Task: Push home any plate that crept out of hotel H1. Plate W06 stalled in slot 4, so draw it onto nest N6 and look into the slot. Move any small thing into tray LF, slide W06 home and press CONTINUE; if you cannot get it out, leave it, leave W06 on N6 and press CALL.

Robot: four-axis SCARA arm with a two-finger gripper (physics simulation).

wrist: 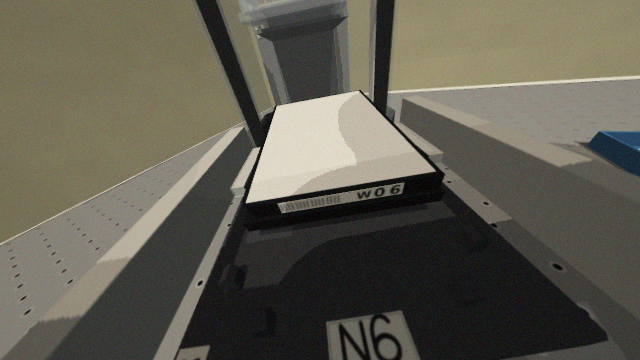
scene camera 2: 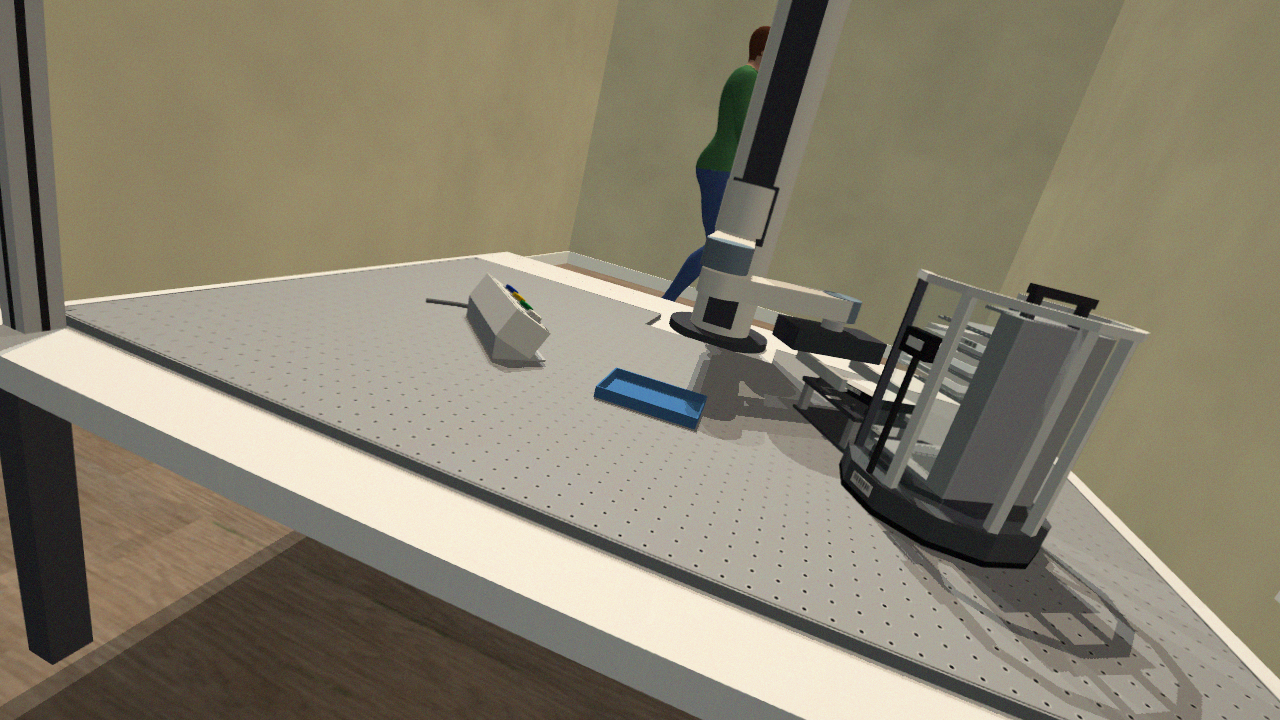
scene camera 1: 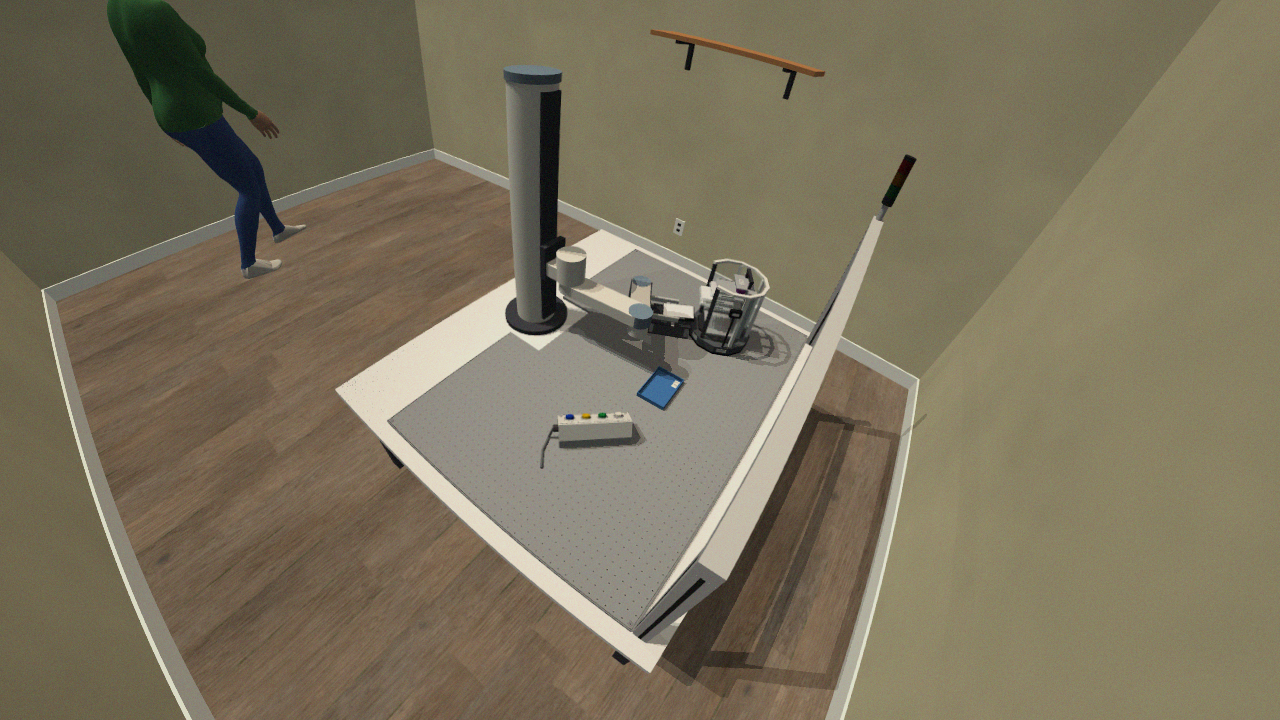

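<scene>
My gripper is shut on plate W06, a white-topped plate with a black edge and a W06 label. The plate is level, low over the far part of black nest N6; I cannot tell whether it touches. Hotel H1 stands just beyond. A small purple spot shows high inside it in scene camera 1. Slot 4 does not show in the wrist view. Blue tray LF shows no object inside.
The button box stands on the perforated table, with blue, yellow, green and white buttons and a cable. The arm's column stands at the table's edge. A long pale panel runs along one side. A person is beyond the table.
</scene>
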